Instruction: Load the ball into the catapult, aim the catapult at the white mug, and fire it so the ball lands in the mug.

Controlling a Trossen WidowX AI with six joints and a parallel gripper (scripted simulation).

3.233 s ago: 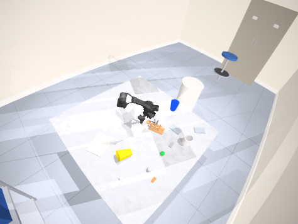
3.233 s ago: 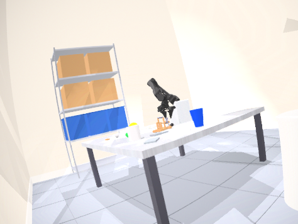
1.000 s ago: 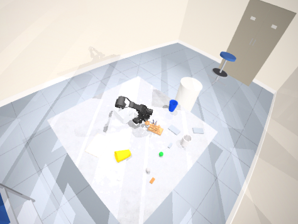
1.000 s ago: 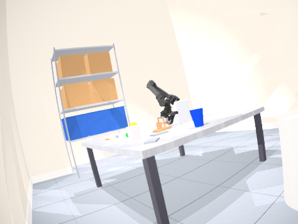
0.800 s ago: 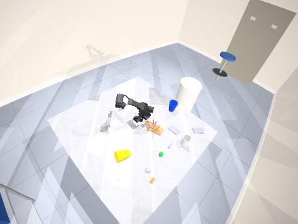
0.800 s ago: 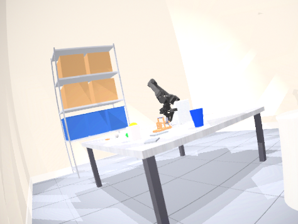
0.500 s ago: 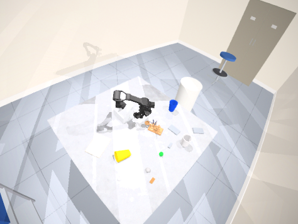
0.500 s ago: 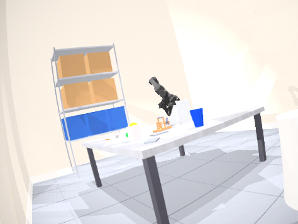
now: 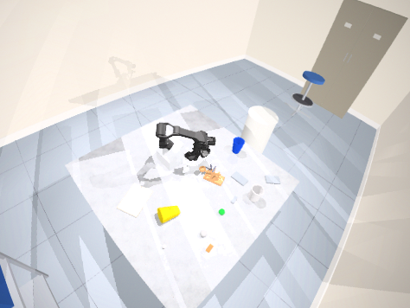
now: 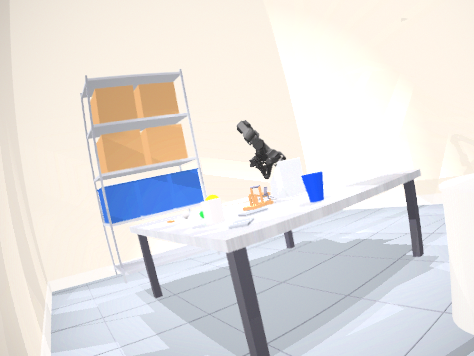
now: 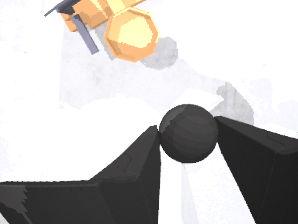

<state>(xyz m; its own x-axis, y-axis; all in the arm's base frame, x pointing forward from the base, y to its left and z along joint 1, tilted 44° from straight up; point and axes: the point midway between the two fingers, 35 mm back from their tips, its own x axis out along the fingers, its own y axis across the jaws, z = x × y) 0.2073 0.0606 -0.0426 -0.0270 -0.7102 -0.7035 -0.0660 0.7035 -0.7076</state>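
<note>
The orange catapult lies 110 mm ahead of my gripper tip, 60 mm to the left of it and 80 mm below it. From my gripper tip the other things lie so: dark ball 10 mm above; blue cup 70 mm ahead, 420 mm to the left, 100 mm below; green ball 370 mm ahead, 100 mm to the right, 110 mm below.
</note>
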